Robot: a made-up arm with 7 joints. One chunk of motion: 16 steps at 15 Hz.
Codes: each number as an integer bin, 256 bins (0 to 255) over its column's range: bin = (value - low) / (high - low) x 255, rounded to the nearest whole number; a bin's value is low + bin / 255 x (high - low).
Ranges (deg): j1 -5..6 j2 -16..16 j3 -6..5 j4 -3..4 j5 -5..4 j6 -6..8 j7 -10..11
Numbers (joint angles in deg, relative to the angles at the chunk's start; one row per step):
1: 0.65 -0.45 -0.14 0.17 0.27 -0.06 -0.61
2: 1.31 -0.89 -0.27 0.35 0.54 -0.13 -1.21
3: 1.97 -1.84 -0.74 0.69 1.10 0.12 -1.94
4: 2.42 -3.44 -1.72 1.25 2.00 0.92 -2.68
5: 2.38 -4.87 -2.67 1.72 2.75 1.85 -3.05
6: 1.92 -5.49 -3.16 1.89 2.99 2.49 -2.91
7: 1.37 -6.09 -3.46 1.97 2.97 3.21 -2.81
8: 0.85 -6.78 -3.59 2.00 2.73 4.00 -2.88
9: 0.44 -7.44 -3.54 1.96 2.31 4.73 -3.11
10: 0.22 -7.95 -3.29 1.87 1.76 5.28 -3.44
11: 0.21 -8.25 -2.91 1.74 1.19 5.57 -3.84
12: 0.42 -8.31 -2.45 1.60 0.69 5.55 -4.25
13: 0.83 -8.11 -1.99 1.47 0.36 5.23 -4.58
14: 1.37 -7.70 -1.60 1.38 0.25 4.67 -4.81
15: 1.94 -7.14 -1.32 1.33 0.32 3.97 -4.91
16: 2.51 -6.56 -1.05 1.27 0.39 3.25 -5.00
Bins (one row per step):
1: 131 124 136 115 149 108 114
2: 146 120 133 122 157 107 107
3: 162 113 122 134 173 111 98
4: 172 100 99 155 198 126 89
5: 171 89 77 172 220 143 84
6: 160 84 66 178 226 155 86
7: 148 79 59 181 226 168 87
8: 136 73 56 182 219 182 86
9: 126 68 57 181 207 195 84
10: 121 64 63 177 192 205 80
11: 121 62 72 173 175 211 75
12: 126 61 82 168 161 210 70
13: 135 63 93 163 152 205 66
14: 148 66 102 160 149 194 63
15: 161 71 108 158 151 182 62
16: 174 75 115 156 153 168 61

